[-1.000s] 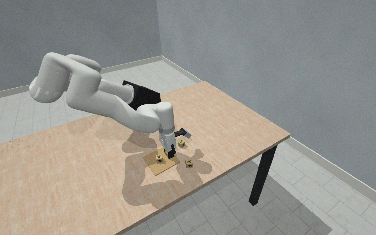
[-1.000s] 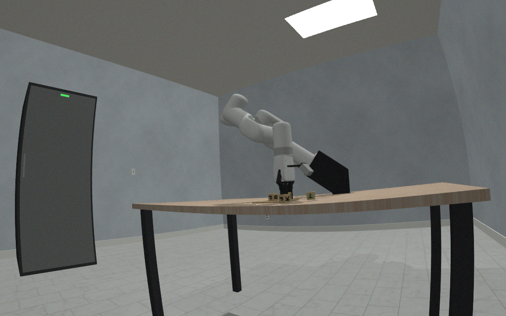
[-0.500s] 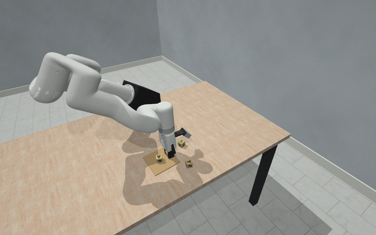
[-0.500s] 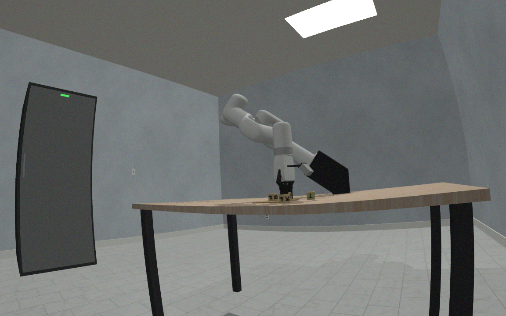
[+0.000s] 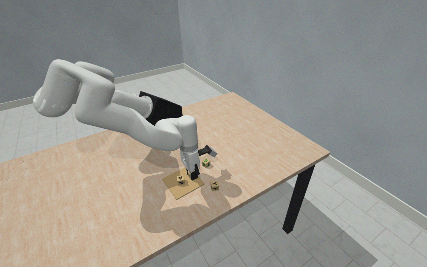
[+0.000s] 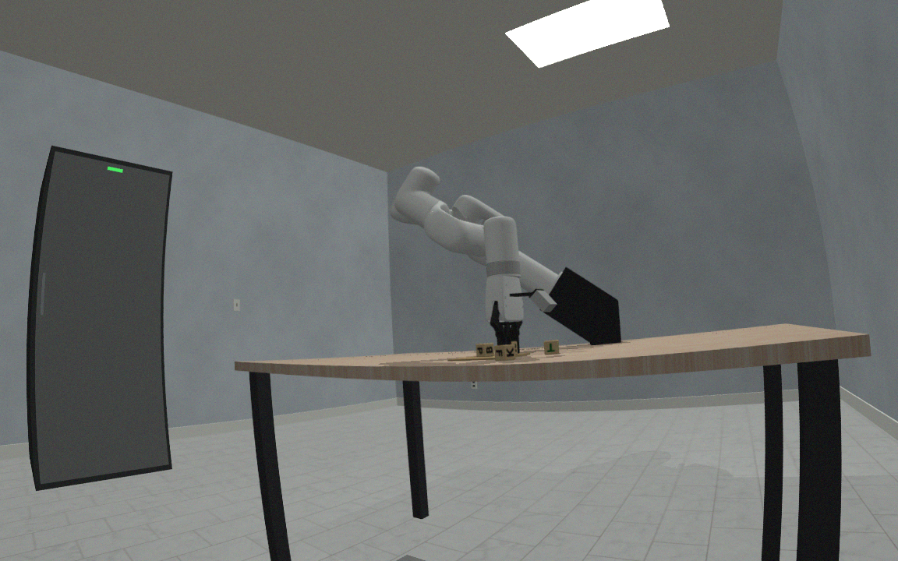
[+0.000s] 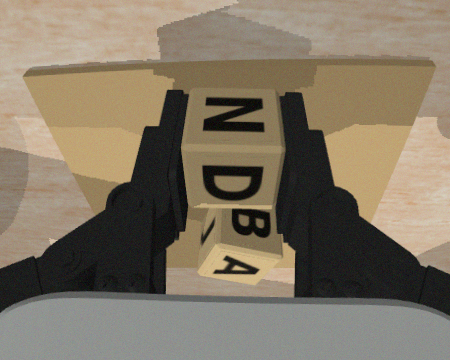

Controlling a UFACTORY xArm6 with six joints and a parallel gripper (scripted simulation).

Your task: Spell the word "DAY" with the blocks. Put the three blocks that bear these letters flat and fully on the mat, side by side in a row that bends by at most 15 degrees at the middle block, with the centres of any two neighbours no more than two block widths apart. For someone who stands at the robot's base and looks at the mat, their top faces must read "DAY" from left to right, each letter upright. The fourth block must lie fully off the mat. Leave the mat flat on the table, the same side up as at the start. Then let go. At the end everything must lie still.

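The D block lies 1 cm below my hand. Round my hand: mat: 5 cm to the right, 2 cm below.
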